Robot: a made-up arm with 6 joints. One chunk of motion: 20 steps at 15 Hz.
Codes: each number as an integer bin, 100 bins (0 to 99) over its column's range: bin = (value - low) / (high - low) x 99, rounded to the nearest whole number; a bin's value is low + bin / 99 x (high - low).
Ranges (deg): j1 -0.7..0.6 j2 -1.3..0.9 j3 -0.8..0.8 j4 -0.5..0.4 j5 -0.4..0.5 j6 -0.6..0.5
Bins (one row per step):
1: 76 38 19 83 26 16
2: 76 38 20 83 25 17
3: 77 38 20 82 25 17
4: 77 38 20 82 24 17
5: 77 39 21 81 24 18
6: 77 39 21 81 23 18
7: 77 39 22 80 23 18
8: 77 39 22 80 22 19
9: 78 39 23 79 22 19
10: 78 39 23 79 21 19
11: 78 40 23 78 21 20
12: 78 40 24 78 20 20
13: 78 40 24 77 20 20
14: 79 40 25 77 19 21
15: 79 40 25 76 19 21
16: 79 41 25 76 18 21
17: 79 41 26 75 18 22
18: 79 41 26 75 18 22
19: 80 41 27 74 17 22
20: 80 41 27 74 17 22
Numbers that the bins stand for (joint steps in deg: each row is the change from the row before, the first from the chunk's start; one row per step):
1: 0.298 -0.456 -0.493 0.255 -0.164 -0.422
2: 0.298 -0.456 -0.477 0.255 -0.173 -0.411
3: 0.311 -0.456 -0.477 0.245 -0.173 -0.411
4: 0.311 -0.456 -0.477 0.245 -0.182 -0.411
5: 0.311 -0.433 -0.461 0.236 -0.182 -0.400
6: 0.311 -0.433 -0.461 0.236 -0.191 -0.400
7: 0.311 -0.433 -0.444 0.227 -0.191 -0.400
8: 0.311 -0.433 -0.444 0.227 -0.200 -0.389
9: 0.324 -0.433 -0.428 0.218 -0.200 -0.389
10: 0.324 -0.433 -0.428 0.218 -0.209 -0.389
11: 0.324 -0.411 -0.428 0.209 -0.209 -0.378
12: 0.324 -0.411 -0.412 0.209 -0.218 -0.378
13: 0.324 -0.411 -0.412 0.200 -0.218 -0.378
14: 0.337 -0.411 -0.396 0.200 -0.227 -0.367
15: 0.337 -0.411 -0.396 0.191 -0.227 -0.367
16: 0.337 -0.389 -0.396 0.191 -0.236 -0.367
17: 0.337 -0.389 -0.380 0.182 -0.236 -0.356
18: 0.337 -0.389 -0.380 0.182 -0.236 -0.356
19: 0.351 -0.389 -0.364 0.173 -0.245 -0.356
20: 0.351 -0.389 -0.364 0.173 -0.245 -0.356

